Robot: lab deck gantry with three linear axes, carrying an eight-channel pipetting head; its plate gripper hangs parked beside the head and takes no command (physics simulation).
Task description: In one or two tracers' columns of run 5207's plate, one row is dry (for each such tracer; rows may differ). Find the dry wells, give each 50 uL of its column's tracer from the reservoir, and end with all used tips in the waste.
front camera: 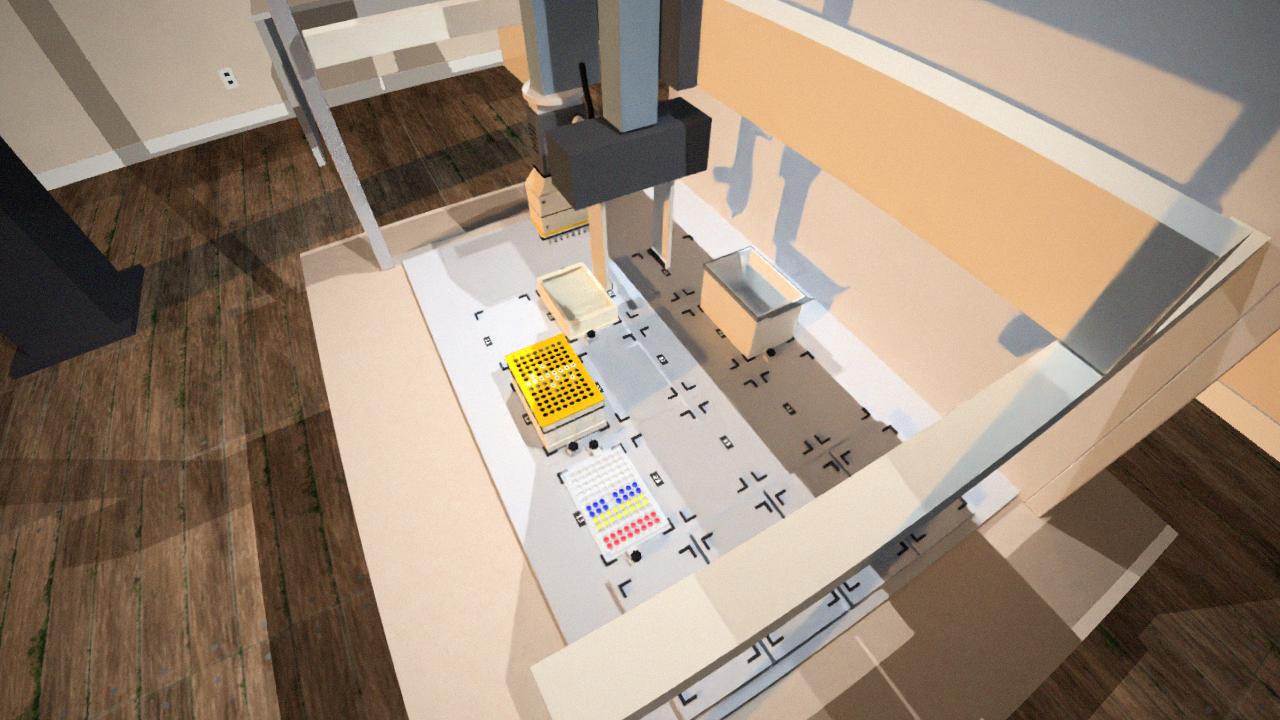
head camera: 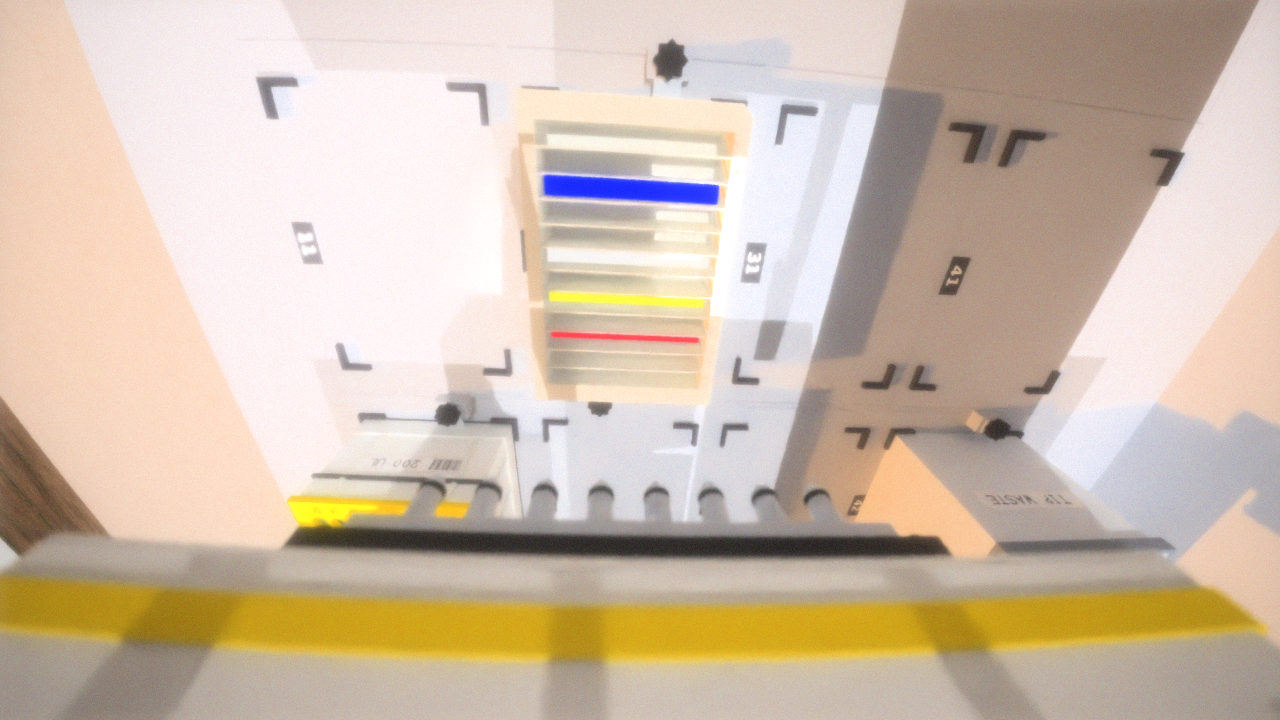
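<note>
The plate (front camera: 599, 474) lies nearest the front camera; it has red, yellow and blue wells, with a gap across the blue ones. It does not show in the head view. The reservoir (front camera: 595, 325) (head camera: 635, 105) has blue, yellow and red strips of liquid in separate troughs. The tip rack (front camera: 554, 380) (head camera: 402, 438) has a yellow top with dark holes and several white spots. The tip waste box (front camera: 726, 308) (head camera: 1029, 483) stands at the right. The pipetting head (front camera: 557, 214) (head camera: 626, 564) is above the deck behind the reservoir; I make out no tips on its nozzles (head camera: 601, 501). The parked gripper (front camera: 631, 274) is open and empty.
Black corner marks and numbered labels (head camera: 753, 262) (front camera: 662, 359) mark the deck positions. Black knobs (head camera: 669, 60) (front camera: 635, 556) stand beside the labware. A frame bar (front camera: 805, 519) crosses the front of the deck, and a tall wall runs along the right side.
</note>
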